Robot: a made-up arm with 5 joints.
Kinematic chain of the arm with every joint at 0, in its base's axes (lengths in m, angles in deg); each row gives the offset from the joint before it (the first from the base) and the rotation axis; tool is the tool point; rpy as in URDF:
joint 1: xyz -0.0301 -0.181 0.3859 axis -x
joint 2: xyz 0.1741 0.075 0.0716 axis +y
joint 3: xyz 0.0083 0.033 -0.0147 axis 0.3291 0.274 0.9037
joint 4: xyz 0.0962 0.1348 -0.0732 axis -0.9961 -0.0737 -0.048
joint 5: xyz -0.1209 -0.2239 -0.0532 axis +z
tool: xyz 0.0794 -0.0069 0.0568 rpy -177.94 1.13 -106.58
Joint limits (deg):
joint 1: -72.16..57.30
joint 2: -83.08..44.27
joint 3: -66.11..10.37
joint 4: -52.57..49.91
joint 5: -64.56..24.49
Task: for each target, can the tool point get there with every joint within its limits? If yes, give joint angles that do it. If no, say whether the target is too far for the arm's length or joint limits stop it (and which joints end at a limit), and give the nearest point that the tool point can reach.
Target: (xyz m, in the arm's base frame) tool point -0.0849 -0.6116 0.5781
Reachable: no: joint limits stop it (at a limit: joint 1, joint 4, joint 5) | nearest point 0.0731 -0.3395 0.5287 | short by 0.319 m
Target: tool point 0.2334 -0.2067 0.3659
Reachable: yes | joints -33.50 -26.05 3.04 -3.89 -38.56
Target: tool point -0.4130 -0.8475 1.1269
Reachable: no: too far | nearest point 0.0672 -0.3031 0.5959 | short by 0.899 m
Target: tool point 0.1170 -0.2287 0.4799
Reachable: yes | joints -21.55 -19.83 -19.34 23.72 -44.88
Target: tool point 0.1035 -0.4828 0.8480
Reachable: no: joint limits stop it (at a limit: joint 3, joint 4, joint 5) | nearest point 0.1291 -0.3237 0.6043 | short by 0.292 m
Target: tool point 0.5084 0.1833 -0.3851
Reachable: no: too far | nearest point 0.2664 -0.0799 0.1720 | short by 0.662 m
